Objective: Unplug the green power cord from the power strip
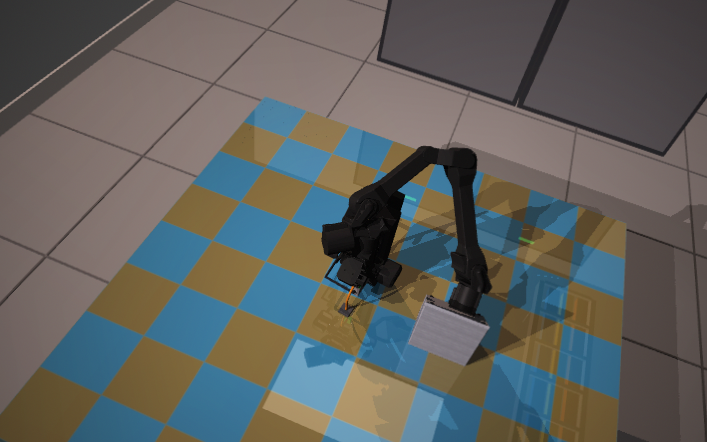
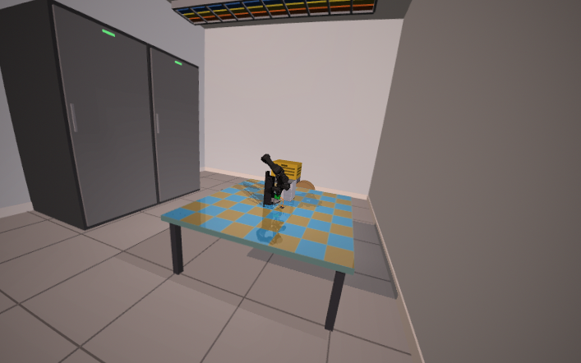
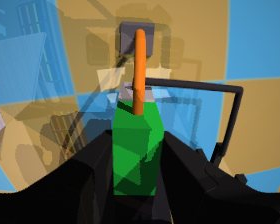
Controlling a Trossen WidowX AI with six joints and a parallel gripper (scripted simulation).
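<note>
Right now my gripper tip is 30 mm to the left of the green plug.
</note>
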